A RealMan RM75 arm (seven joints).
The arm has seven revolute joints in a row. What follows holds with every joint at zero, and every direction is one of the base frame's.
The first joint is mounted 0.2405 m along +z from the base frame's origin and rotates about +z.
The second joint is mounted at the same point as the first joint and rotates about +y.
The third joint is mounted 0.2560 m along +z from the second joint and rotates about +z.
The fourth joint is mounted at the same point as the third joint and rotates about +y.
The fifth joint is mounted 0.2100 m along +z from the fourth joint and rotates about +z.
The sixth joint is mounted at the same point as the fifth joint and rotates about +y.
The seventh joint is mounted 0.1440 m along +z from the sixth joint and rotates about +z.
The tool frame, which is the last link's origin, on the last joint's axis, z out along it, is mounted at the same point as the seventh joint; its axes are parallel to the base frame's.
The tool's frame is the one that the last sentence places.
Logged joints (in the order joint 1, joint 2, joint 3, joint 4, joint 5, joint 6, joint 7), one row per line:
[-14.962, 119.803, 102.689, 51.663, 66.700, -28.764, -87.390]
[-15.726, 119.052, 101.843, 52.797, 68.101, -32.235, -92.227]
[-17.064, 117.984, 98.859, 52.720, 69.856, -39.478, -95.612]
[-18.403, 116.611, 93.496, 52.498, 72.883, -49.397, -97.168]
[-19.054, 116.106, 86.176, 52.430, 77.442, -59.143, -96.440]
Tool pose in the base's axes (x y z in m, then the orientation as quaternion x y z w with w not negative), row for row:
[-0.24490, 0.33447, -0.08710, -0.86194, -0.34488, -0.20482, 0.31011]
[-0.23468, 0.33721, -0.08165, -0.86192, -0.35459, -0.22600, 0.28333]
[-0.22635, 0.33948, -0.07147, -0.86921, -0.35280, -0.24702, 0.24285]
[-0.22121, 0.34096, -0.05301, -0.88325, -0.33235, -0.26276, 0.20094]
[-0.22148, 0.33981, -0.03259, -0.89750, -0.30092, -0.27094, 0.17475]
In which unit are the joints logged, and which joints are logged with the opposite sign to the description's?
The joints are logged in degrees. Opposite sign: joint 2, joint 6.
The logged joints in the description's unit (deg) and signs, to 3 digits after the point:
[-14.962, -119.803, 102.689, 51.663, 66.700, 28.764, -87.390]
[-15.726, -119.052, 101.843, 52.797, 68.101, 32.235, -92.227]
[-17.064, -117.984, 98.859, 52.720, 69.856, 39.478, -95.612]
[-18.403, -116.611, 93.496, 52.498, 72.883, 49.397, -97.168]
[-19.054, -116.106, 86.176, 52.430, 77.442, 59.143, -96.440]

